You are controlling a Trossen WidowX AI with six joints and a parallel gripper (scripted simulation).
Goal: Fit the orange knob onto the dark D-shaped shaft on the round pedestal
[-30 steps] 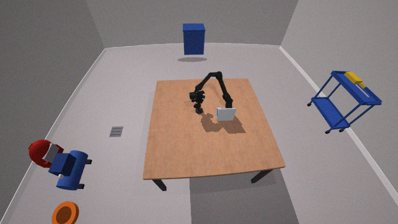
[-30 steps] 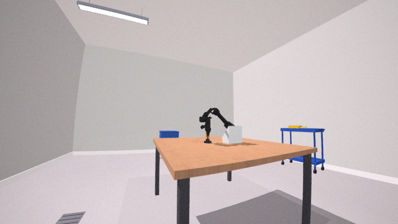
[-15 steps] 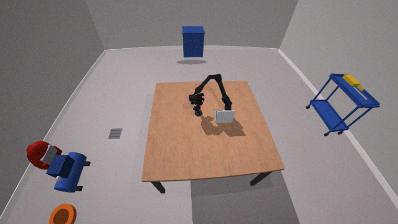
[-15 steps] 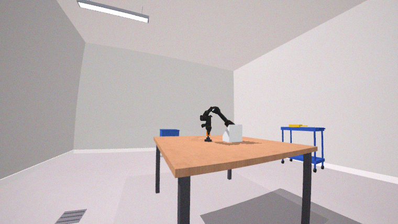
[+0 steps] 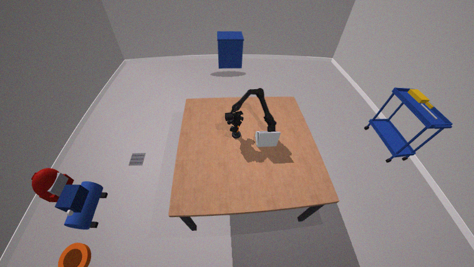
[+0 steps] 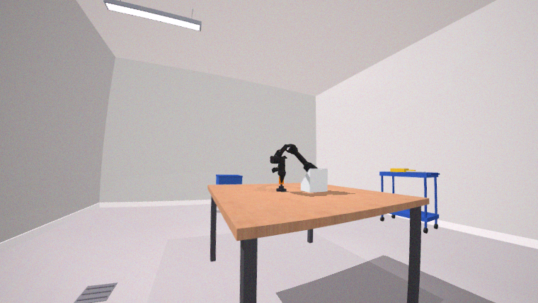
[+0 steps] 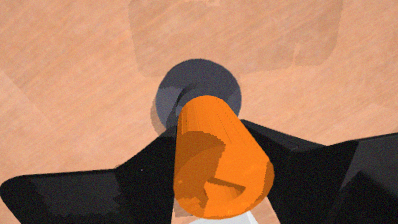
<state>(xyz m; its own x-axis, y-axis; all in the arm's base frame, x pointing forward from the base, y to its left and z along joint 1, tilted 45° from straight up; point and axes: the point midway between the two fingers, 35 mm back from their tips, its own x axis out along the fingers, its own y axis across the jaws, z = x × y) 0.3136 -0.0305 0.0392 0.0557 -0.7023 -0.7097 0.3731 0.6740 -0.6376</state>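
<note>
Right now my gripper tip is 20 mm below the orange knob. From my gripper tip the other things lie so: dark round pedestal (40 mm below).
</note>
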